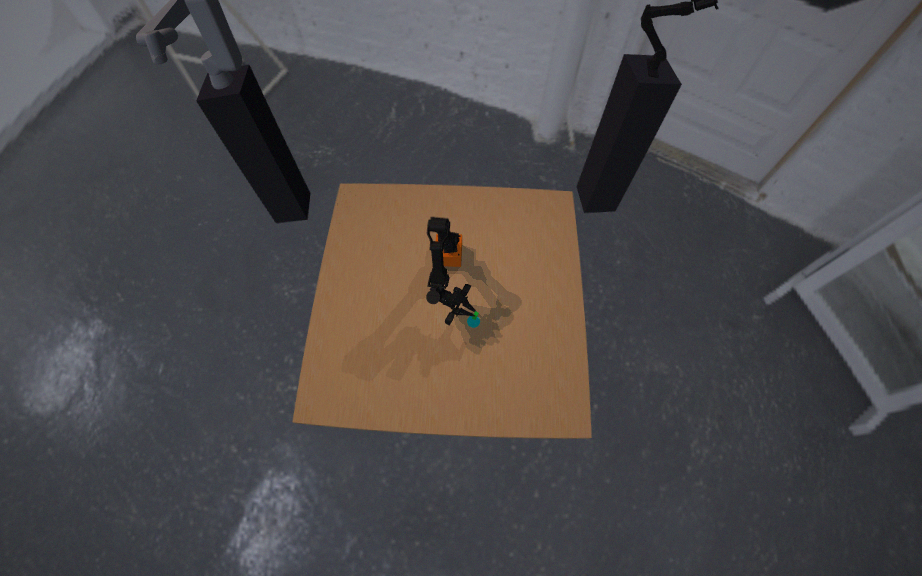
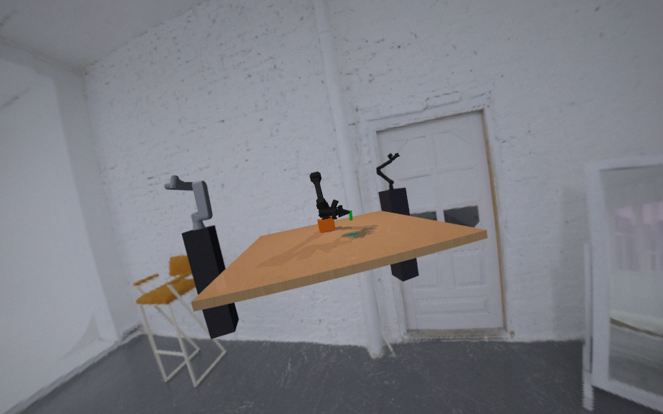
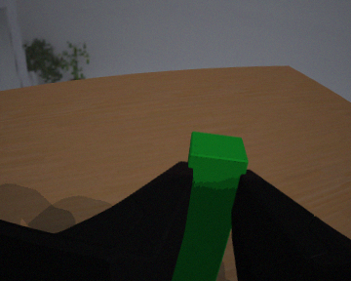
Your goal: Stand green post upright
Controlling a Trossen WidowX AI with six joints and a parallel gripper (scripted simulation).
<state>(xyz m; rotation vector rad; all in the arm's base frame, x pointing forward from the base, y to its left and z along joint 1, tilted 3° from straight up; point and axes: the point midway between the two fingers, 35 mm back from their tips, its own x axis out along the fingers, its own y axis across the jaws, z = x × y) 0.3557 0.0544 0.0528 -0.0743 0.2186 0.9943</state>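
My gripper tip is now 20 mm past the cyan circle and 150 mm above it. Also, from my gripper tip: green post 20 mm below.
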